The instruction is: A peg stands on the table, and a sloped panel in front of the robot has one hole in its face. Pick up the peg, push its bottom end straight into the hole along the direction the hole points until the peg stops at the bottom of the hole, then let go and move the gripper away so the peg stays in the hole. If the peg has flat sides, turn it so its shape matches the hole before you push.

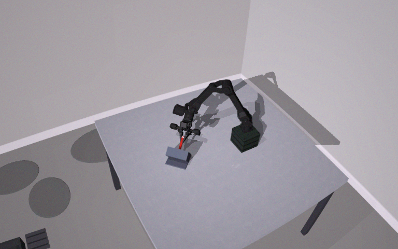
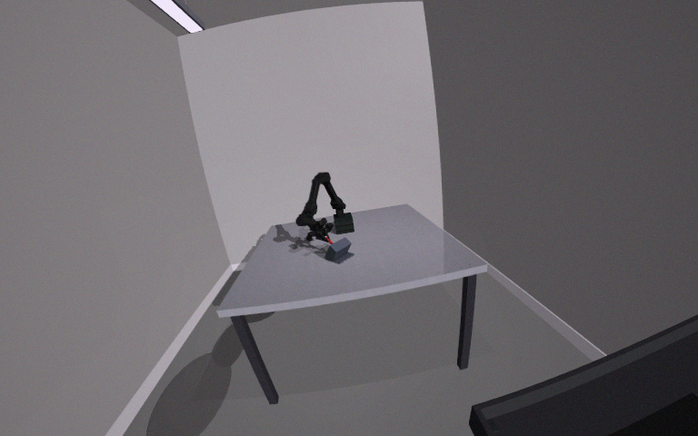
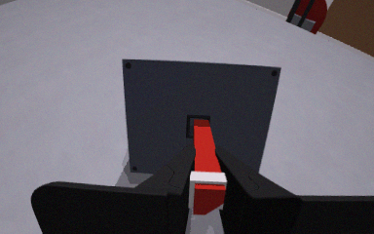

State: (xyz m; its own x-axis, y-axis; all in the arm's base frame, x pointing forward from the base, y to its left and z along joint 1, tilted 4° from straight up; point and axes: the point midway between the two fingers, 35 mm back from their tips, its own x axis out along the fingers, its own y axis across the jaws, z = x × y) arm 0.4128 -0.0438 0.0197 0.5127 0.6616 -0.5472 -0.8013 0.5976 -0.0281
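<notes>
The peg is 10 mm behind my gripper tip, 10 mm to the right of it and 10 mm above it. Round my gripper tip: panel (30 mm ahead, 50 mm to the left, 50 mm below).
</notes>
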